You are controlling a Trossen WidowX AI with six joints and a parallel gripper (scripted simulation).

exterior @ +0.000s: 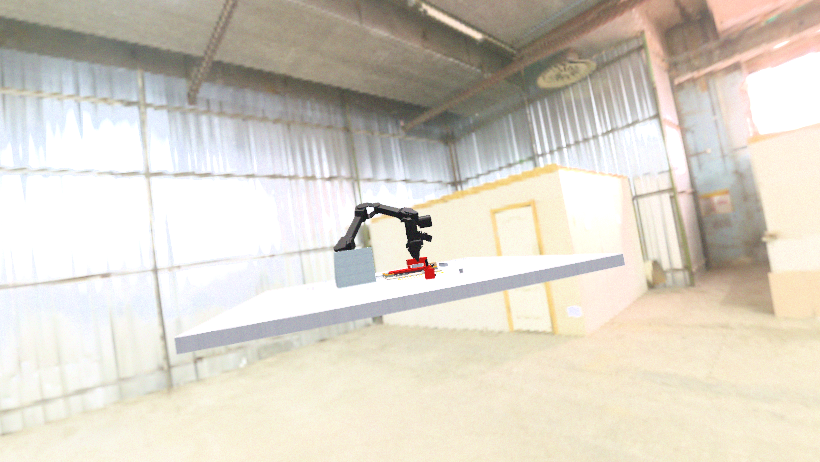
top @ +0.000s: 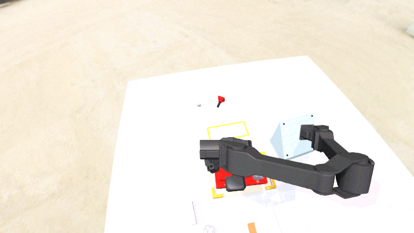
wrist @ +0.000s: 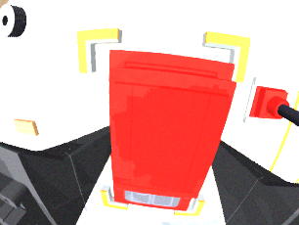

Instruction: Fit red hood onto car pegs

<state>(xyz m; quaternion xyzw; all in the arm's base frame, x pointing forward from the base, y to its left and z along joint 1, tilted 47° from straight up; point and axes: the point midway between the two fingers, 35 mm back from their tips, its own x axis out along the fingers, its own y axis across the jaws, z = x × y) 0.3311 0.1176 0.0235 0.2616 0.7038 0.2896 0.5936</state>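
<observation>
Right now the engine block is 10 mm to the left of my gripper tip and 30 mm below it. Round my gripper tip: jig 40 mm behind, 20 mm to the right, 40 mm below; then red hood 10 mm above.
</observation>
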